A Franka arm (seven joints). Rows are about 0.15 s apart.
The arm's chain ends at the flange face. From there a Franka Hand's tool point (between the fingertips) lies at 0.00 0.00 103.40 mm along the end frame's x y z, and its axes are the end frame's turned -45 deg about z.
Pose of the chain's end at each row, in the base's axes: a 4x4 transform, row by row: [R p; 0 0 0 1], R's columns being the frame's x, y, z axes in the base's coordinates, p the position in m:
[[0.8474 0.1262 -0.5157 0.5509], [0.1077 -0.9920 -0.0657 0.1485], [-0.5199 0.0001 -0.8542 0.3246], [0 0 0 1]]
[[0.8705 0.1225 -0.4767 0.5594], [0.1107 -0.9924 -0.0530 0.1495], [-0.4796 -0.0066 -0.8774 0.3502], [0 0 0 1]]
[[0.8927 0.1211 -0.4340 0.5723], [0.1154 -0.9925 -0.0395 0.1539], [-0.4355 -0.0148 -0.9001 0.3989], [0 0 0 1]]
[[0.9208 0.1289 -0.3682 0.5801], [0.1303 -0.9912 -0.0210 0.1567], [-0.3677 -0.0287 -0.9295 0.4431], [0 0 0 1]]
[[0.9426 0.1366 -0.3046 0.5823], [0.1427 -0.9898 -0.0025 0.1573], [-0.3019 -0.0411 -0.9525 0.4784], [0 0 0 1]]
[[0.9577 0.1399 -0.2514 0.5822], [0.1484 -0.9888 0.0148 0.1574], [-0.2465 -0.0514 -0.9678 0.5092], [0 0 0 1]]
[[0.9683 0.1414 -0.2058 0.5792], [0.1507 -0.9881 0.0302 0.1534], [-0.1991 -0.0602 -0.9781 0.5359], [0 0 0 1]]
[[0.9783 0.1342 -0.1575 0.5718], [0.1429 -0.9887 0.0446 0.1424], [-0.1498 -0.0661 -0.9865 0.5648], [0 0 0 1]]
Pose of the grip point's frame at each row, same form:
[[0.5100 0.6884 -0.5157 0.4976], [0.7776 -0.6253 -0.0657 0.1417], [-0.3677 -0.3676 -0.8542 0.2363], [0 0 0 1]]
[[0.5289 0.7022 -0.4767 0.5101], [0.7800 -0.6235 -0.0530 0.1440], [-0.3345 -0.3438 -0.8774 0.2595], [0 0 0 1]]
[[0.5456 0.7169 -0.4340 0.5274], [0.7834 -0.6202 -0.0395 0.1498], [-0.2975 -0.3184 -0.9001 0.3058], [0 0 0 1]]
[[0.5600 0.7422 -0.3682 0.5420], [0.7930 -0.6087 -0.0210 0.1545], [-0.2397 -0.2803 -0.9295 0.3470], [0 0 0 1]]
[[0.5699 0.7631 -0.3046 0.5508], [0.8008 -0.5990 -0.0025 0.1570], [-0.1844 -0.2425 -0.9525 0.3799], [0 0 0 1]]
[[0.5783 0.7761 -0.2514 0.5562], [0.8041 -0.5943 0.0148 0.1589], [-0.1380 -0.2106 -0.9678 0.4091], [0 0 0 1]]
[[0.5847 0.7847 -0.2058 0.5579], [0.8053 -0.5921 0.0302 0.1565], [-0.0982 -0.1834 -0.9781 0.4348], [0 0 0 1]]
[[0.5969 0.7867 -0.1575 0.5555], [0.8002 -0.5981 0.0446 0.1470], [-0.0592 -0.1527 -0.9865 0.4628], [0 0 0 1]]

